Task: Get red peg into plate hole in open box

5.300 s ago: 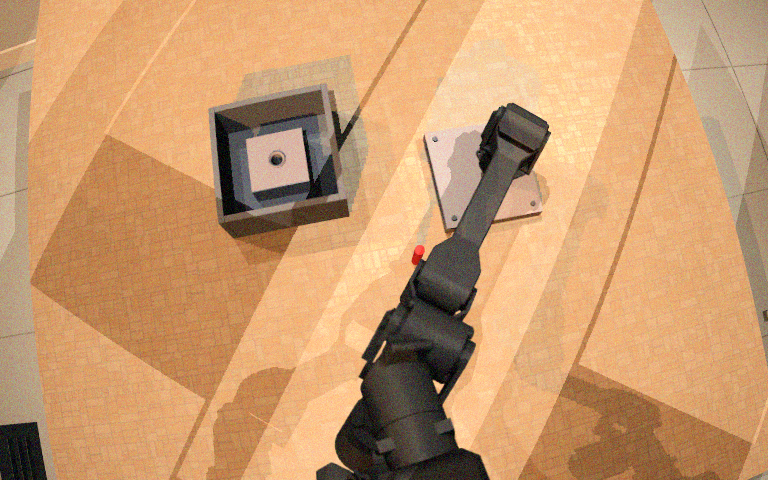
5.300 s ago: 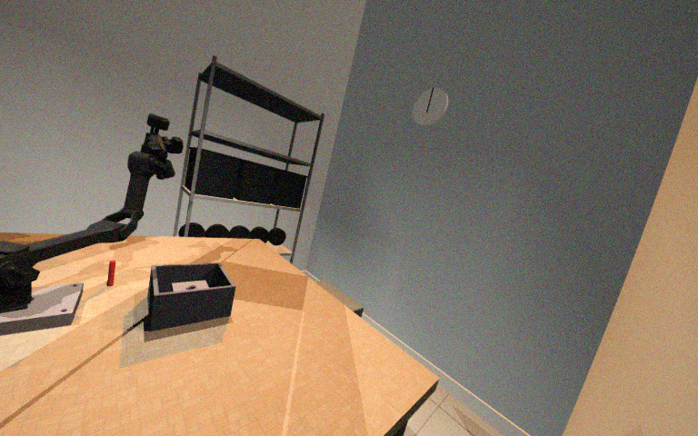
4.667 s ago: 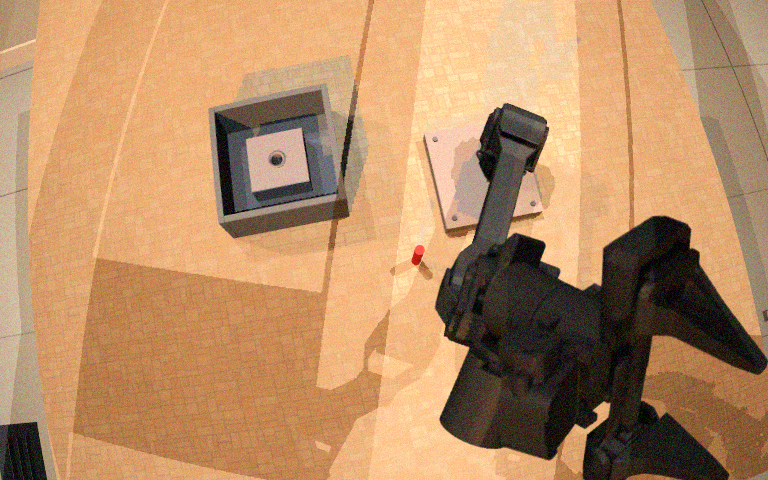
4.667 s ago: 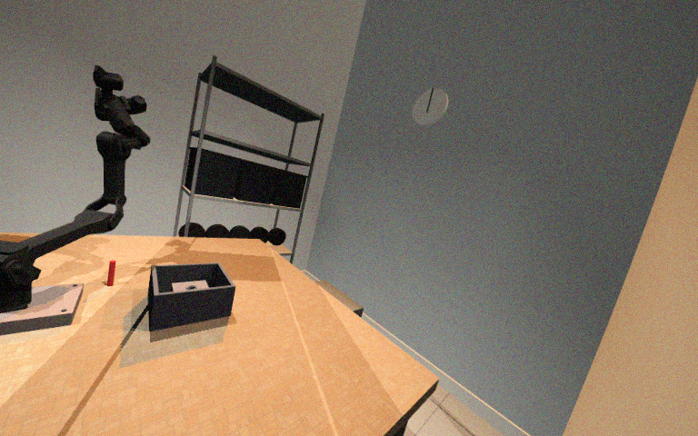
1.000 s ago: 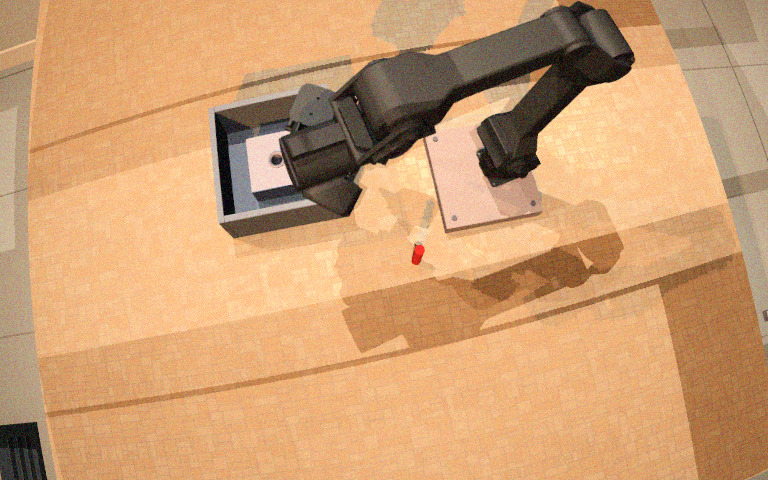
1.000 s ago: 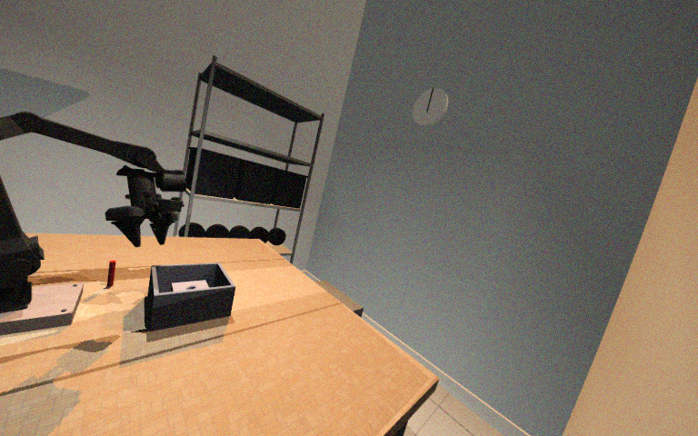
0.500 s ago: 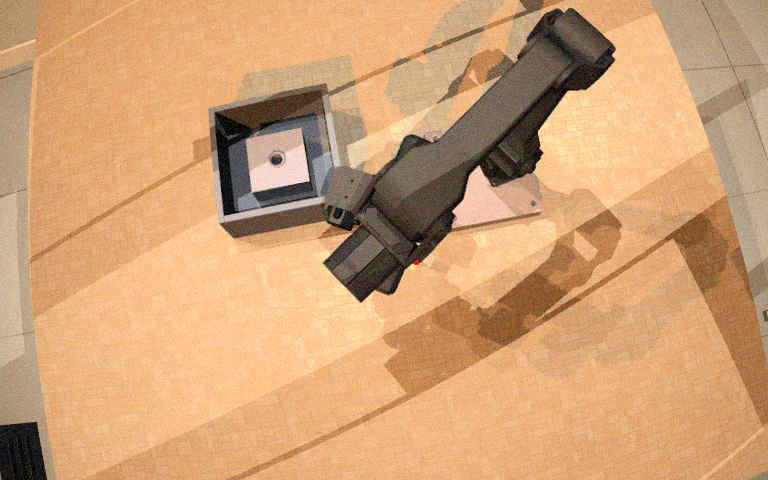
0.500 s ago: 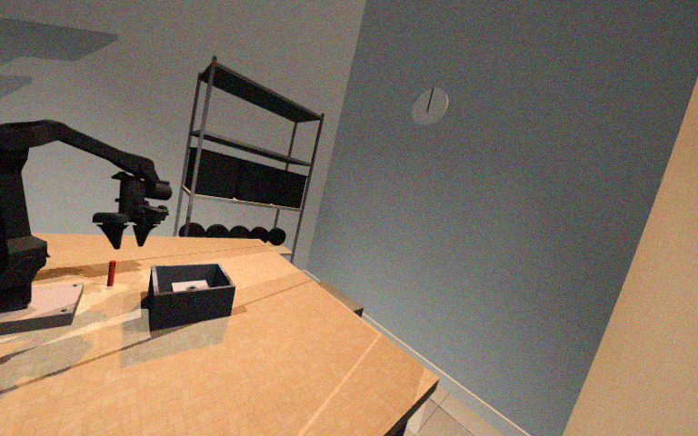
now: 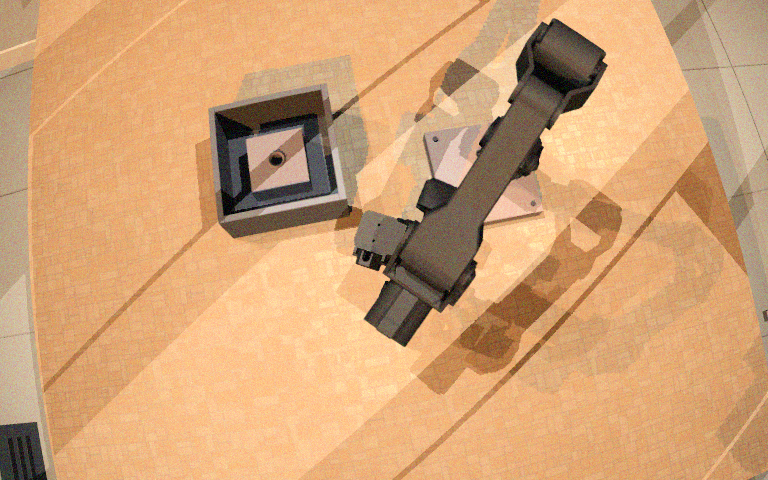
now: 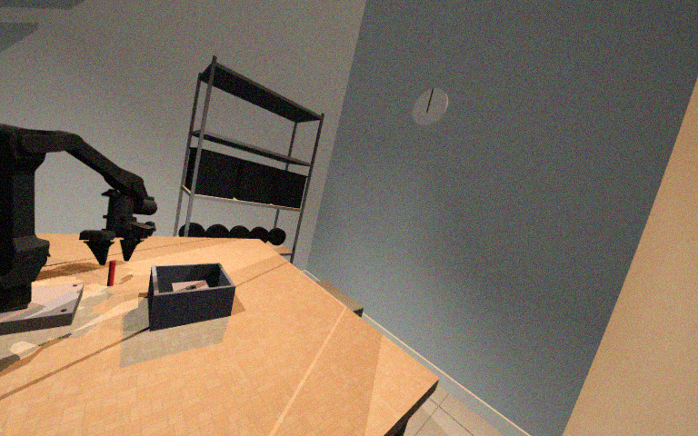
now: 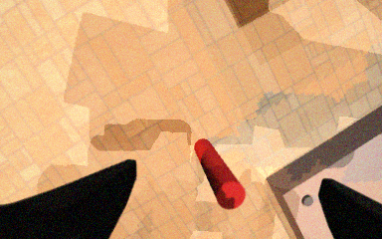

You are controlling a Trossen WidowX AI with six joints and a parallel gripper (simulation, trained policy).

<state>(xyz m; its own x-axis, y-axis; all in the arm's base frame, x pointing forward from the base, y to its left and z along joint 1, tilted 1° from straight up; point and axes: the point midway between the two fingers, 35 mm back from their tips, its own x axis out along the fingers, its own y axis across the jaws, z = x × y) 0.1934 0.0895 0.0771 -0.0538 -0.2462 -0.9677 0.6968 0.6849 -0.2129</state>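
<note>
Now: the red peg 3 cm below my gripper tip and 1 cm behind it. From my gripper tip the other things lie so: grey box 21 cm to the right, 13 cm ahead, 5 cm below.
</note>
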